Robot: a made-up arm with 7 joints. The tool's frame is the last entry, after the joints.
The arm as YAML. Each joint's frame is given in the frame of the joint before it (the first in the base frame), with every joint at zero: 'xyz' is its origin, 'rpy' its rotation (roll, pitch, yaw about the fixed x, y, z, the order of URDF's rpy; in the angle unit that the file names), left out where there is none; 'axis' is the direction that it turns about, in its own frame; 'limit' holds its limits. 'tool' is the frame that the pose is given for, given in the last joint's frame.
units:
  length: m
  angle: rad
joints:
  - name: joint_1
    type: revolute
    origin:
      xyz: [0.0, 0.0, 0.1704]
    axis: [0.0, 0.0, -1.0]
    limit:
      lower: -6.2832
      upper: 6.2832
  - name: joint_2
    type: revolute
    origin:
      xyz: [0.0, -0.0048, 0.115]
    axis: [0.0, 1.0, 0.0]
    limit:
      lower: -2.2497
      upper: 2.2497
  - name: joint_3
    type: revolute
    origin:
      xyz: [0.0, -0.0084, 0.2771]
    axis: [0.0, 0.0, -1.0]
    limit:
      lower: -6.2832
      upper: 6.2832
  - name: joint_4
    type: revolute
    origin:
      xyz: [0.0, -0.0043, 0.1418]
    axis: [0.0, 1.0, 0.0]
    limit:
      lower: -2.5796
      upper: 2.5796
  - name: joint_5
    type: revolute
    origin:
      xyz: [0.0, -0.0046, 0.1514]
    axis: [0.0, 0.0, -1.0]
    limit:
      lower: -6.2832
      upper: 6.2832
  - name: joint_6
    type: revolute
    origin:
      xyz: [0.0, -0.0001, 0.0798]
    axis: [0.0, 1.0, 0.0]
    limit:
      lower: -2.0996
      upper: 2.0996
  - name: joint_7
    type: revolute
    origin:
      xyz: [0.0, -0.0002, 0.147]
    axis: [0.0, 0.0, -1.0]
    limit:
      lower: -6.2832
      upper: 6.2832
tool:
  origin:
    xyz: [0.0, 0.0, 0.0]
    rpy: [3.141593, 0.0, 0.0]
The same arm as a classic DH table. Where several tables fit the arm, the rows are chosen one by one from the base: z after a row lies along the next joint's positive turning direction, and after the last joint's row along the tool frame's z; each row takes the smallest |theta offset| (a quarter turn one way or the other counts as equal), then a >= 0, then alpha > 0; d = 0 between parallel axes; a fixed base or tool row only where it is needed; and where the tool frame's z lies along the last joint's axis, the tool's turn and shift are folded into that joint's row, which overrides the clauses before.
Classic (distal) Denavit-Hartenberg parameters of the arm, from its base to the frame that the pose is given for. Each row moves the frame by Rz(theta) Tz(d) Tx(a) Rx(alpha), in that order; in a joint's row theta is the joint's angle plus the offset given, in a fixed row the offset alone. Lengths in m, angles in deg.
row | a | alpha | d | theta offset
base (fixed) | 0.0000 | 180.00 | 0.0000 | 0.00
joint_1 | 0.0000 | 90.00 | -0.2854 | 0.00
joint_2 | 0.0000 | -90.00 | -0.0132 | 0.00
joint_3 | 0.0000 | 90.00 | -0.4189 | 0.00
joint_4 | 0.0000 | -90.00 | -0.0089 | 0.00
joint_5 | 0.0000 | 90.00 | -0.2312 | 0.00
joint_6 | 0.0000 | -90.00 | -0.0003 | 0.00
joint_7 | 0.0000 | 0.00 | -0.1470 | 0.00
Joint limits (deg, base to tool): -360.00..360.00 -128.90..128.90 -360.00..360.00 -147.80..147.80 -360.00..360.00 -120.30..120.30 -360.00..360.00

